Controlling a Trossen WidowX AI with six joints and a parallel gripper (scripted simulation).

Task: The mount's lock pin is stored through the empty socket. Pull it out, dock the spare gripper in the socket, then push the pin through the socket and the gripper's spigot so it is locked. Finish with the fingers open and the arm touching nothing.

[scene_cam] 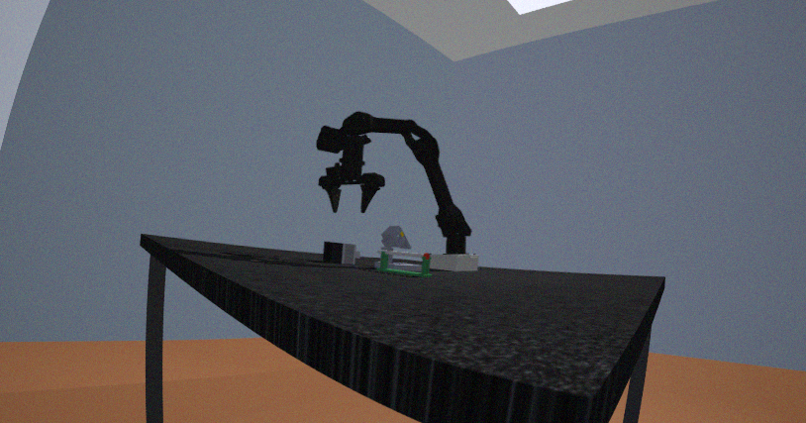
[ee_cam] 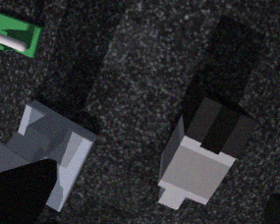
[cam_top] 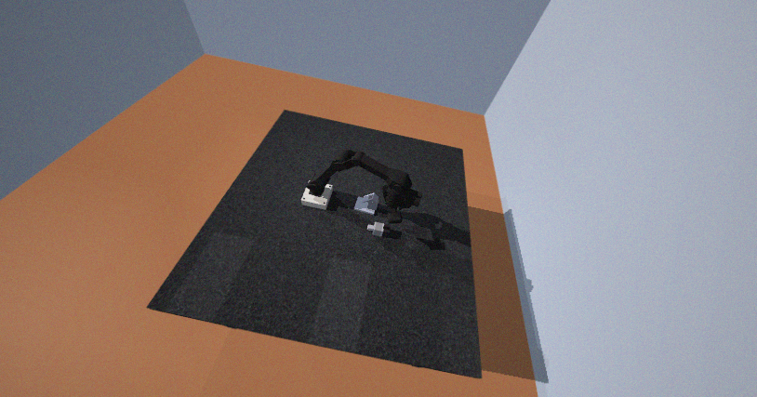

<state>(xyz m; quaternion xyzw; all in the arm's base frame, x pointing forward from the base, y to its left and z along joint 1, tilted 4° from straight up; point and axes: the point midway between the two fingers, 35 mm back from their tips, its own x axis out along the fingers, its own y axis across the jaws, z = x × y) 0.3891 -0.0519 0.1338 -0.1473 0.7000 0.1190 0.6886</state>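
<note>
Now: gripper tip 2 cm past the spare gripper, 4 cm to the left of it and 11 cm above it. Round my gripper tip: green cradle 2 cm behind, 22 cm to the left, 12 cm below; then grey mount 10 cm behind, 9 cm to the left, 8 cm below.
</note>
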